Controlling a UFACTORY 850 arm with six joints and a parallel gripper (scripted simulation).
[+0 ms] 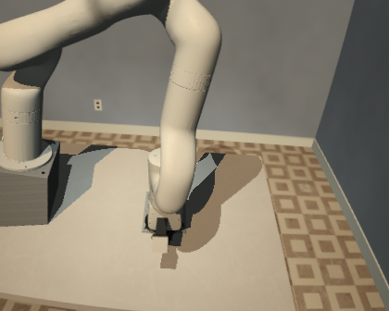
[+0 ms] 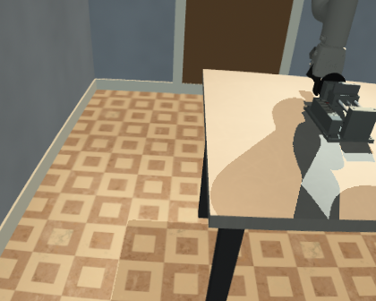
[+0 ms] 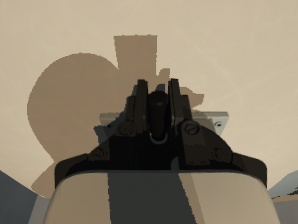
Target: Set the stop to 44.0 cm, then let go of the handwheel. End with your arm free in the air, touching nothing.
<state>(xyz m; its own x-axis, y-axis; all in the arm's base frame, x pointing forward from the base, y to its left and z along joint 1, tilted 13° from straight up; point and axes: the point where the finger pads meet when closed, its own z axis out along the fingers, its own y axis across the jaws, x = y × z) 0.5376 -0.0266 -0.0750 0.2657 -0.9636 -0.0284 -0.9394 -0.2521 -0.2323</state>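
The black handwheel is 1 cm behind my hand, 2 cm to the left of it and 1 cm above it. Also, from my hand: handwheel handle: 1 cm to the left.
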